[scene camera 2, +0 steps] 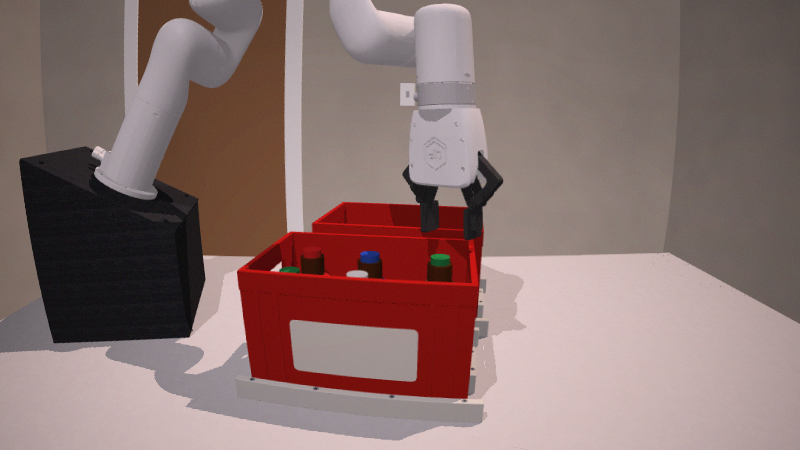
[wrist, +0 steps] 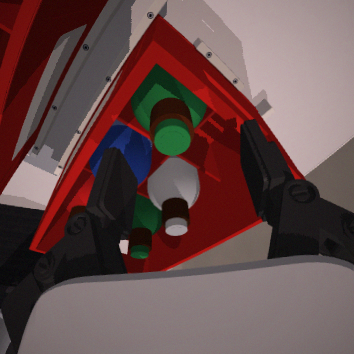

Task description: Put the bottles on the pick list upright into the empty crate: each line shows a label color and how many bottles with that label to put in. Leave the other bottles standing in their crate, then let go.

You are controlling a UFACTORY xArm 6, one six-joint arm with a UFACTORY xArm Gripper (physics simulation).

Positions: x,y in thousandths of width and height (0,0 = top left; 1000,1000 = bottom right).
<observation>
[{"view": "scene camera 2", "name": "my gripper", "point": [563,521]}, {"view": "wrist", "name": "my gripper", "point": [516,434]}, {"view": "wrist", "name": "green-capped bottle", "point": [462,301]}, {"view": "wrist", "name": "red-capped bottle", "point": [213,566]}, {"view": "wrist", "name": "white-capped bottle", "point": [490,530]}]
</observation>
